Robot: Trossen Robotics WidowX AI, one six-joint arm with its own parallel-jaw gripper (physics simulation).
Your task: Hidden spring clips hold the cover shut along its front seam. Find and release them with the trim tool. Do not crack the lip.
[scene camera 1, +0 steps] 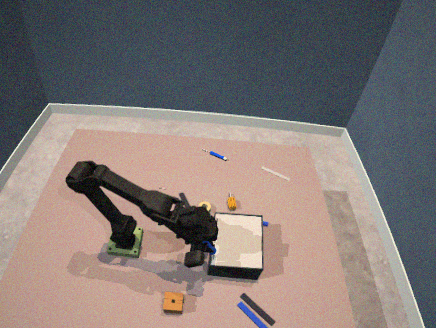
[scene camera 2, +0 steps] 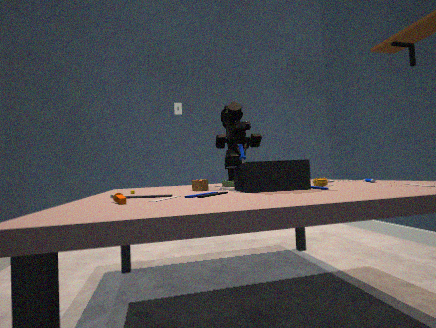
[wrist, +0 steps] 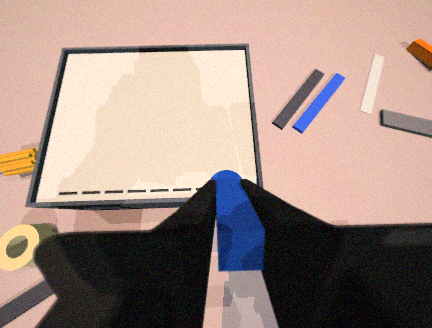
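Where they show: gripper, fingertip midpoint: (scene camera 1: pixel 212 249) (scene camera 2: pixel 242 155) (wrist: pixel 227 185); arm's base, link origin: (scene camera 1: pixel 125 241).
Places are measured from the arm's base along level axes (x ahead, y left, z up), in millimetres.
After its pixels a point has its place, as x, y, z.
Observation:
A dark box (scene camera 1: pixel 235 272) {408, -83, 23} (scene camera 2: pixel 275 175) {498, 12, 23} (wrist: pixel 155 48) {495, 26, 71} has a flat cream cover (scene camera 1: pixel 245 235) {436, 47, 62} (wrist: pixel 150 120) {403, 30, 60} inside its dark rim. Dark dashes (wrist: pixel 113 191) {330, 64, 52} run along the cover edge nearest the arm in the wrist view. My gripper (scene camera 1: pixel 206 244) {320, -43, 107} (scene camera 2: pixel 241 146) {320, -43, 107} (wrist: pixel 227 185) {320, -43, 107} is shut on the blue trim tool (scene camera 1: pixel 212 249) {318, -46, 110} (scene camera 2: pixel 242 152) {316, -42, 117} (wrist: pixel 241 240) {293, -43, 151}. It is at the box's arm side, near the right end of that edge in the wrist view. The tool's rounded blue end shows between the fingertips; its working tip is hidden, so contact with the seam cannot be told.
An orange block (scene camera 1: pixel 173 302) {208, -200, -14} (scene camera 2: pixel 200 185) {235, -205, -8} stands beside the arm. A dark bar (scene camera 1: pixel 257 309) {494, -198, -25} (wrist: pixel 298 99) {488, -192, -25} and blue bar (scene camera 1: pixel 251 315) {473, -221, -23} (wrist: pixel 319 102) {479, -227, -24} lie beside the box. On its other side are a yellow ring (wrist: pixel 33 245) {280, 187, -5} and an orange-yellow object (scene camera 1: pixel 231 203) {390, 233, -2} (wrist: pixel 19 161) {390, 236, -3}.

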